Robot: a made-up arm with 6 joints.
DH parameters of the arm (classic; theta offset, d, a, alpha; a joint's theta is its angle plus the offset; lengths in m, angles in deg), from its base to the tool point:
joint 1: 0 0.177 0 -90
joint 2: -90 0 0.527 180
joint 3: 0 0 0 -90
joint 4: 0 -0.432 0 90
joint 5: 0 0.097 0 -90
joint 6: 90 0 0 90
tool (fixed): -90 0 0 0
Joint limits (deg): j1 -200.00..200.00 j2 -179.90..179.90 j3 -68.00..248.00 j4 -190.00..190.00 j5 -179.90..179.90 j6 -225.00..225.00
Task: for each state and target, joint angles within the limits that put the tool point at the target. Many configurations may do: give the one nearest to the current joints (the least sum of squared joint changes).
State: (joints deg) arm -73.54 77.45 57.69 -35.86 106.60 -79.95
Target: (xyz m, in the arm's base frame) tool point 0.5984 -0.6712 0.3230
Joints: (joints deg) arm -43.37 63.07 58.58 -37.48 106.60 -79.95
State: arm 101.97 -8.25 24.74 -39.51 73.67 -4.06
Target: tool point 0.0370 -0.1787 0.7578
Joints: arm 81.50 -61.30 -3.21 -49.49 73.67 -4.06
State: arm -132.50 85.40 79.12 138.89 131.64 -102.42
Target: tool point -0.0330 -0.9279 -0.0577
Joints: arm -96.87 97.39 67.30 143.73 131.64 -102.42
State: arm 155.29 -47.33 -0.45 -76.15 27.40 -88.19
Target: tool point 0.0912 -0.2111 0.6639
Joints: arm 114.73 -74.37 -10.56 -93.25 27.40 -88.19
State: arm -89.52 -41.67 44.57 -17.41 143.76 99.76
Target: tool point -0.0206 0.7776 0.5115
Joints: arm -95.26 -92.40 36.33 -18.79 143.76 99.76
